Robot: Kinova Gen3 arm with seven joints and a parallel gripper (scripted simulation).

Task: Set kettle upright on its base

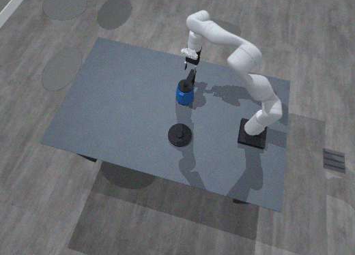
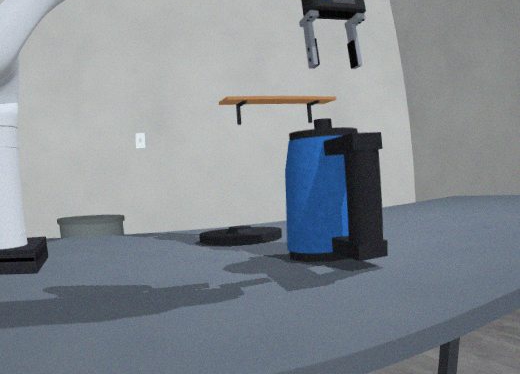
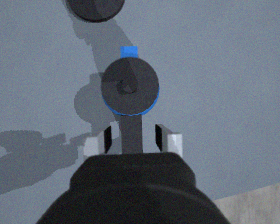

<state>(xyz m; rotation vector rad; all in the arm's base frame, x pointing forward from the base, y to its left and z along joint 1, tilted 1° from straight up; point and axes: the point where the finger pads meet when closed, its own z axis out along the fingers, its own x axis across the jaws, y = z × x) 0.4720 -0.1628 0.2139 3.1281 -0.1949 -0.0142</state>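
Now: the blue kettle 3 cm to the left of my hand and 17 cm below it. Also, from my hand: round black base (4 cm behind, 33 cm to the left, 24 cm below).
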